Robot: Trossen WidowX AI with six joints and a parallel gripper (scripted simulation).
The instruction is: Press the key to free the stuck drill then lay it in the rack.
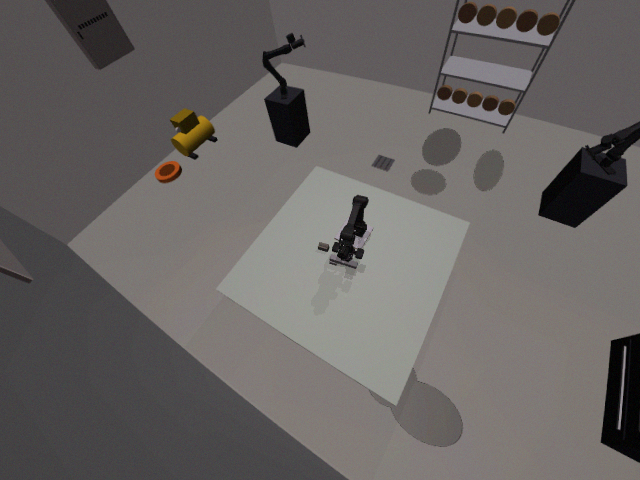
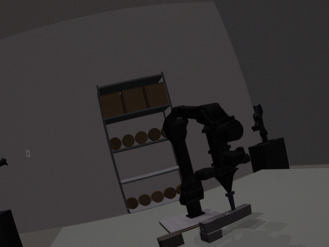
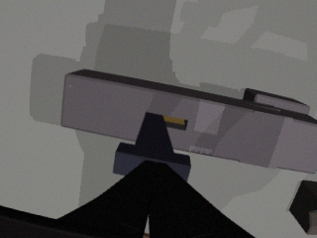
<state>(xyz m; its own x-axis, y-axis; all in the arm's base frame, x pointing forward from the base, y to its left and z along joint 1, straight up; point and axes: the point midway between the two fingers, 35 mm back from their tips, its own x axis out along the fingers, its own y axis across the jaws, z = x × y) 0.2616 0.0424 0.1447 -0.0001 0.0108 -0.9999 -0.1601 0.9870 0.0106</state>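
Now: gripper tip 3 cm above the dark t-shaped piece. From my gripper tip the other things lie so: dark grey rack 21 cm to the right, 10 cm below, 4 cm behind; then grey housing block 9 cm below, 4 cm to the right, 1 cm ahead; then drill 8 cm below, 5 cm to the right, 1 cm ahead.
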